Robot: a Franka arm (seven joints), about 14 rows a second.
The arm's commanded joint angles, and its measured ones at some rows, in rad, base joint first. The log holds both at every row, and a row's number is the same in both.
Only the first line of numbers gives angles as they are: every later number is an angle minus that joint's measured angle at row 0.
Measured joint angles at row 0:
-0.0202, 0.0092, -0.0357, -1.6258, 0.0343, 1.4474, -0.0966
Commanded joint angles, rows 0 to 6:
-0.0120, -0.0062, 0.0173, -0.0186, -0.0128, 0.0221, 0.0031
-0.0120, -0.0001, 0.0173, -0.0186, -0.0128, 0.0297, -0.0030
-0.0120, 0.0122, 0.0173, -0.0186, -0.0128, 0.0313, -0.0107
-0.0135, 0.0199, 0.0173, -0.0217, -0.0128, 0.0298, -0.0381
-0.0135, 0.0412, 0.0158, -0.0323, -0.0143, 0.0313, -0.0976
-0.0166, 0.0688, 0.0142, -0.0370, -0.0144, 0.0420, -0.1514
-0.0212, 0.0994, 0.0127, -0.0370, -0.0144, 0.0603, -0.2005
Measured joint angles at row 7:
-0.0016, 0.0503, 0.0055, -0.0292, -0.0028, 0.0268, -0.1108
